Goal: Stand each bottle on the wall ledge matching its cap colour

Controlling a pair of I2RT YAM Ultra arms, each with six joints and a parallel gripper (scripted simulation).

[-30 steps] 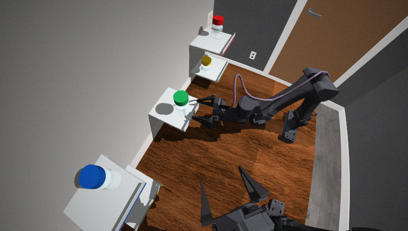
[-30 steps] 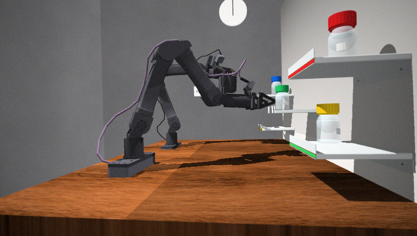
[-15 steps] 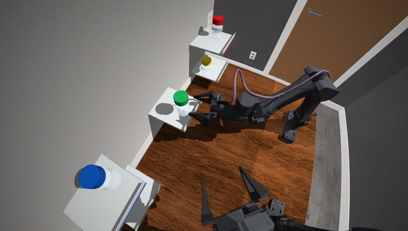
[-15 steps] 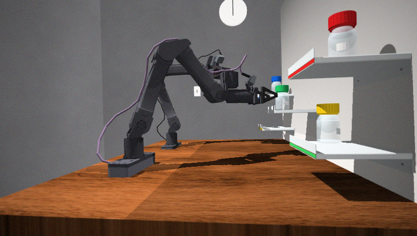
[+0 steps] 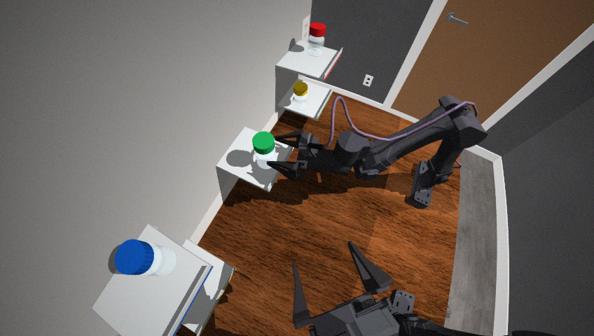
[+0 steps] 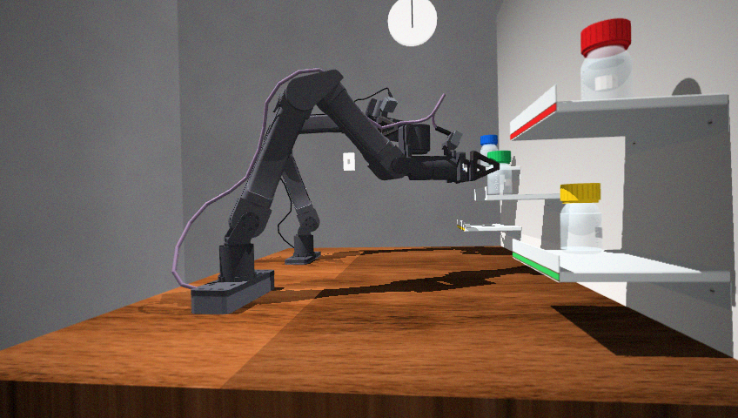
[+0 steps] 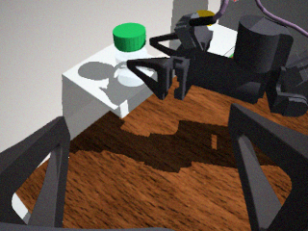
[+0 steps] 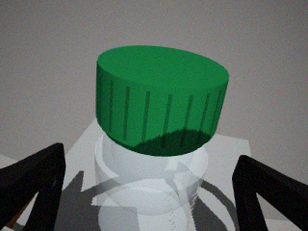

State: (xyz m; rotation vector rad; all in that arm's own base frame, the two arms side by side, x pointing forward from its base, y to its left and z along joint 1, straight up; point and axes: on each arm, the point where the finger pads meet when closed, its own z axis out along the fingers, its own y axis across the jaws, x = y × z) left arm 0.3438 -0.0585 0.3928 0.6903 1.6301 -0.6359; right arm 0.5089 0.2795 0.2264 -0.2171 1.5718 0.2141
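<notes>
My right hand is 30 mm short of the green-capped bottle and 20 mm above it. The rest, counted from my right hand: blue-capped bottle: 80 mm ahead, 340 mm to the left, 80 mm above; yellow-capped bottle: 60 mm ahead, 330 mm to the right, 110 mm below; wall: 170 mm ahead, 10 mm to the right, 190 mm above.
</notes>
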